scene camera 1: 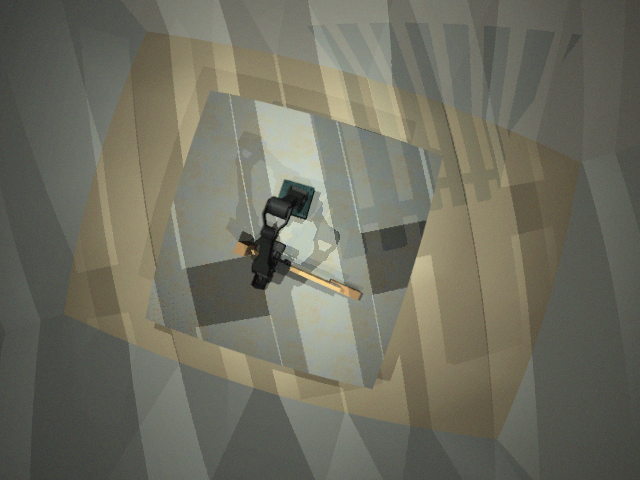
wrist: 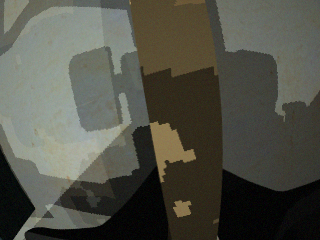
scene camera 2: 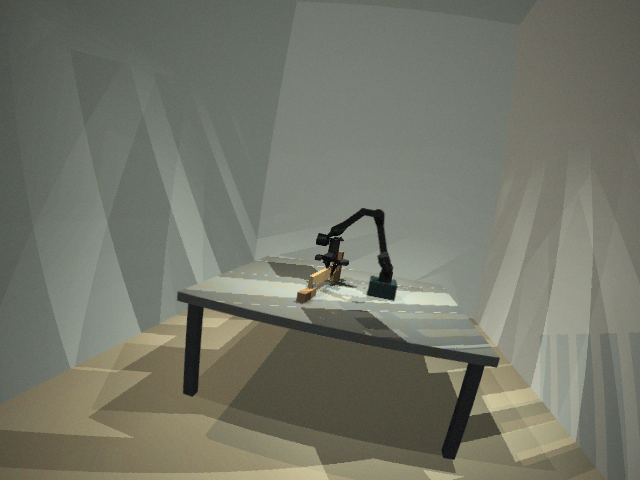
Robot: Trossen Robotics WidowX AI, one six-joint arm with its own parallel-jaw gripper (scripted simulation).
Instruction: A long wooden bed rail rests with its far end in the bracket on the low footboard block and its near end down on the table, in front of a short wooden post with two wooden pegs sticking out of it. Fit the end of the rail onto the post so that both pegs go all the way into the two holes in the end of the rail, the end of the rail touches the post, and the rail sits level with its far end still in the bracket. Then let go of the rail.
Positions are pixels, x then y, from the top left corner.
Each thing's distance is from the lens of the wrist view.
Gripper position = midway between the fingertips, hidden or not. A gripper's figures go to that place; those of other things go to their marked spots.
my gripper point(wrist: 179, 167): 10 cm
wooden rail point(wrist: 176, 53): 4 cm
